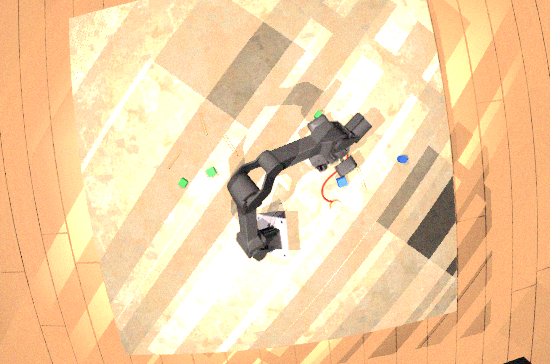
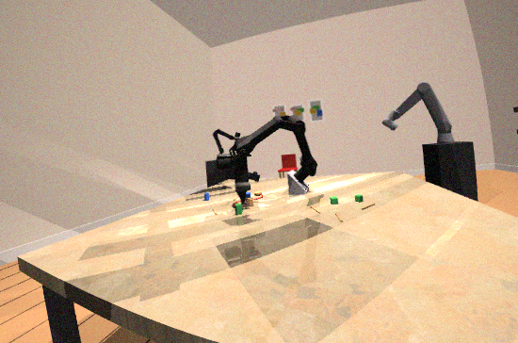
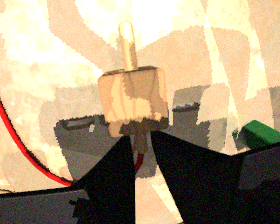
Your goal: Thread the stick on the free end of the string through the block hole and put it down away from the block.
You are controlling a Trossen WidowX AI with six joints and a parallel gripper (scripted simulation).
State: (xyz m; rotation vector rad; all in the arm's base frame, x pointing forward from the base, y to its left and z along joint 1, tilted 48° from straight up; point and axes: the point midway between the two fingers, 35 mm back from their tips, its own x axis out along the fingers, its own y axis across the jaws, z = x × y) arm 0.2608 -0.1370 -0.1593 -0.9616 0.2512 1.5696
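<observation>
My gripper tip is now 10 mm past the thin wooden stick and 10 mm to the right of it. Round my gripper tip: blue cube: 120 mm behind, 30 mm to the right; then round wooden button: 200 mm behind, 10 mm below; then wooden block: 10 mm behind, 20 mm to the left.
</observation>
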